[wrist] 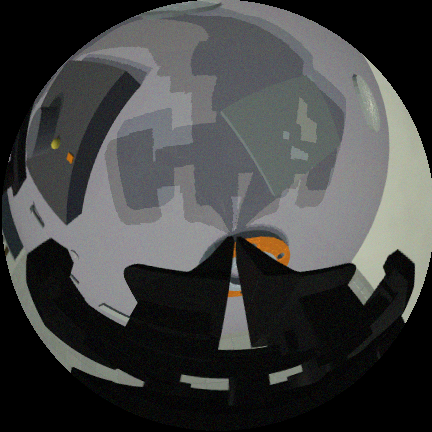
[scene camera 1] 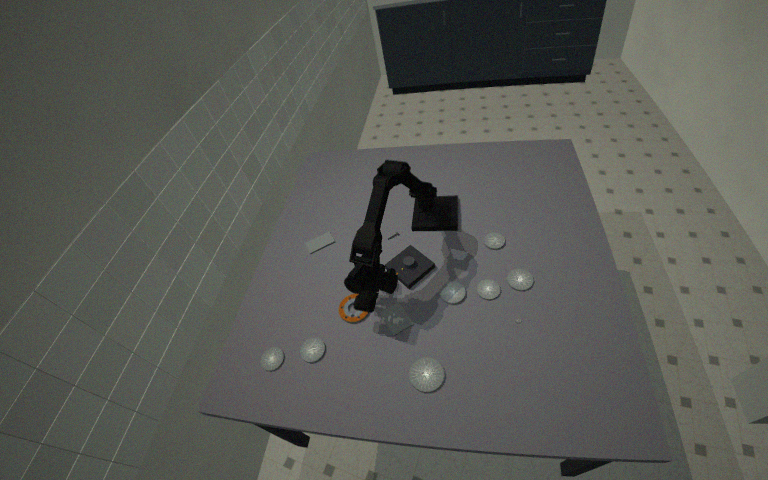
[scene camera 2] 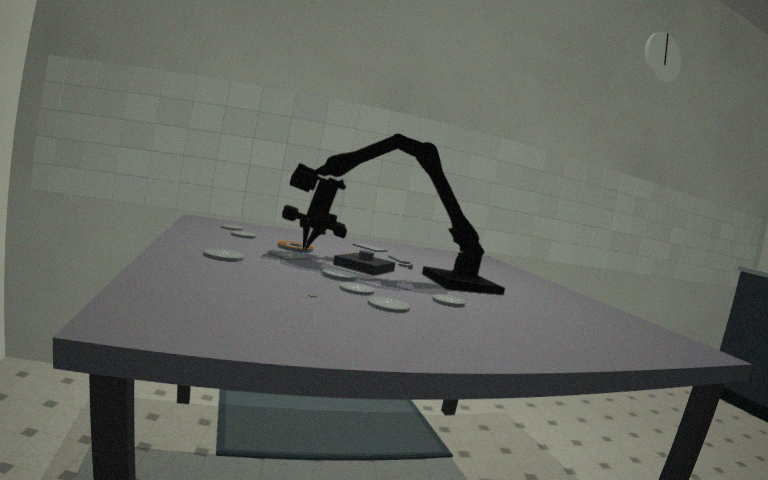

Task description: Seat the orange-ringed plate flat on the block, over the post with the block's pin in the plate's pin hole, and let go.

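Places are measured from the arm's base along level axes (x ahead, y left, z up), in millimetres.
Where they show: gripper, between the fingertips: (wrist: 233,241) (scene camera 2: 304,248); arm's base, origin of its link: (scene camera 1: 426,206) (scene camera 2: 465,275).
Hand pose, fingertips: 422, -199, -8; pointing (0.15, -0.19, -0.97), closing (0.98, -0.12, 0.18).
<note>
Things, the pixels of their top centre, and the offset from my fingertips, as dx, dy, dz. "*": a spot on its surface instead. Level surfaces: height alone.
- orange-ringed plate, centre of its top: (wrist: 246,274) (scene camera 2: 295,244) (scene camera 1: 354,307) +14, -54, -1
- purple table, height of its surface: dz -11
- dark square block, centre of its top: (scene camera 2: 366,251) (scene camera 1: 408,260) -139, +132, +32
- round post, a spot on its surface: (scene camera 2: 366,255) (scene camera 1: 414,263) * -133, +150, +25
- small yellow pin, a spot on its surface: (wrist: 55,142) * -115, +108, +16
- flat grey slab, centre of its top: (wrist: 118,315) (scene camera 2: 370,246) (scene camera 1: 319,242) -291, -227, -6
- grey-green flat patch, a spot on its surface: (wrist: 282,132) * +41, +80, -6
The orange-ringed plate (scene camera 1: 348,311) (scene camera 2: 287,245) (wrist: 268,245) lies flat on the purple table (scene camera 1: 515,362), left of the block. My gripper (scene camera 1: 365,304) (scene camera 2: 306,246) (wrist: 233,241) points straight down over the plate. Its fingers are closed together, with the tips at the plate's top face. In the wrist view the plate shows through the thin slit between the fingers and nothing is held there. The dark square block (scene camera 1: 424,270) (scene camera 2: 354,262) (wrist: 84,104) carries a round post (scene camera 1: 409,261) (scene camera 2: 366,255) and a small yellow pin (wrist: 55,142). It stands a short way to the right of the plate.
Several silvery domes lie around, such as one dome (scene camera 1: 427,374) in front and one dome (scene camera 1: 454,291) near the block. A flat grey slab (scene camera 1: 319,242) lies at the left. The arm's base (scene camera 1: 435,212) stands behind the block. A grey-green flat patch (wrist: 282,132) lies beside the plate.
</note>
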